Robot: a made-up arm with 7 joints. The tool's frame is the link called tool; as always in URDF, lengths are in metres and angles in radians. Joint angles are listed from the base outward. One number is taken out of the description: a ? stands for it. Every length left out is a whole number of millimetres.
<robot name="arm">
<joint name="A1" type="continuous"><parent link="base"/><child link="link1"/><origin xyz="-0.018 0.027 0.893"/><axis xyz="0 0 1"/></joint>
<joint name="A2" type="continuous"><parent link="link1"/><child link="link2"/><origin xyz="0.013 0.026 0.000"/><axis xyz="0 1 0"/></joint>
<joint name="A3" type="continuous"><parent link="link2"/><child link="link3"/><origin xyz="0.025 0.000 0.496"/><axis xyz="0 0 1"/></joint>
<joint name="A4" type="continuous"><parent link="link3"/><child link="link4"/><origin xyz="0.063 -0.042 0.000"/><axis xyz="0 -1 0"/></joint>
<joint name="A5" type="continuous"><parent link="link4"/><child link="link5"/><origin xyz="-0.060 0.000 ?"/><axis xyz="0 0 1"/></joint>
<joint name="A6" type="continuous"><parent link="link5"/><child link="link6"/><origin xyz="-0.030 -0.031 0.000"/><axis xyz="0 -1 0"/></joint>
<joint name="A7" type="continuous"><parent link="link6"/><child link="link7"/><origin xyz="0.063 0.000 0.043"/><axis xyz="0 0 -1"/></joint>
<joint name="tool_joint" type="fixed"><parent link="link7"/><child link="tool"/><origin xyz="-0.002 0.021 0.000" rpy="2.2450 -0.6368 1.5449"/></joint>
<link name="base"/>
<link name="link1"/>
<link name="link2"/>
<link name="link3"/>
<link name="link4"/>
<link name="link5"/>
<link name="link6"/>
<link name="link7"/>
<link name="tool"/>
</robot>
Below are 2 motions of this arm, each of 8 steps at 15 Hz.
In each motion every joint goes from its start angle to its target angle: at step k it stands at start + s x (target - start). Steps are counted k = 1, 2, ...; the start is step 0. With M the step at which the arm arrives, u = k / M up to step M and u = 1 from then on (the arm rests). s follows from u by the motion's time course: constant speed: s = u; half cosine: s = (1 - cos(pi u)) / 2; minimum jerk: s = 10 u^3 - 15 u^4 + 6 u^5.
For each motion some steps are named. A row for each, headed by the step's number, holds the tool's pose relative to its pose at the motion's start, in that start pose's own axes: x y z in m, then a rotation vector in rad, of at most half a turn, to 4 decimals.
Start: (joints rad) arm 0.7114 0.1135 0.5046 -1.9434 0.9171 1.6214 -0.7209
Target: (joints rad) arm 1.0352 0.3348 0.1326 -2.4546 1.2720 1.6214 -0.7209
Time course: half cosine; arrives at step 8
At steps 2, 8:
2: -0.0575 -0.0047 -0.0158 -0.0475 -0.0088 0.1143
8: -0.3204 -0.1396 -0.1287 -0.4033 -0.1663 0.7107

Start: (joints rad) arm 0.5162 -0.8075 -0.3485 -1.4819 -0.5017 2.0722 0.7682
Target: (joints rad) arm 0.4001 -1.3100 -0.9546 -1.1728 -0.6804 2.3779 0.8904
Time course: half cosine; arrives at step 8
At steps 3, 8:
3: -0.0827 0.1923 -0.0948 -0.3919 -0.0395 0.0432
8: -0.2949 0.4657 -0.4721 -1.2179 -0.1696 0.0588

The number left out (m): 0.448
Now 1 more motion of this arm.
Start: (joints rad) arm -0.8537 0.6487 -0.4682 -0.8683 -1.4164 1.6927 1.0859
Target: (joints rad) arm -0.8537 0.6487 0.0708 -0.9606 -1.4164 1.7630 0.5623
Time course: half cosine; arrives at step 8
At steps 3, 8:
3: 0.0463 0.0276 -0.0462 0.1328 0.2255 0.0517
8: 0.1159 0.1206 -0.1602 0.3197 0.7816 0.1425

